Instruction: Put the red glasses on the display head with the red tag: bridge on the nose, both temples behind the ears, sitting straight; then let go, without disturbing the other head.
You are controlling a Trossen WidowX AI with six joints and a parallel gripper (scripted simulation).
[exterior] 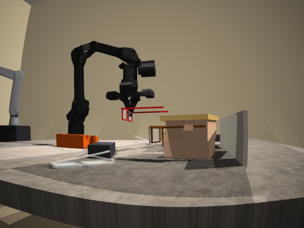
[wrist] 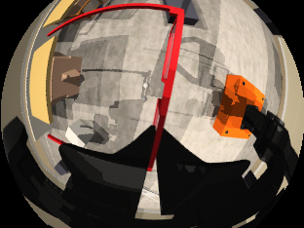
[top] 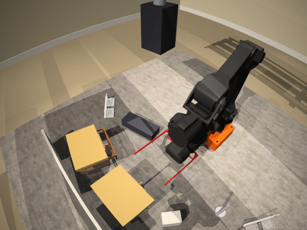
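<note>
Right now my gripper tip is 19 cm short of the small white box, 10 cm above it and 8 cm to the right of it. From my gripper tip the other things lie so: white wall strip (34 cm ahead, 21 cm to the right, 7 cm below); display head (29 cm to the right, 18 cm ahead, 7 cm below); stand (21 cm to the left, 10 cm below, 7 cm ahead).
</note>
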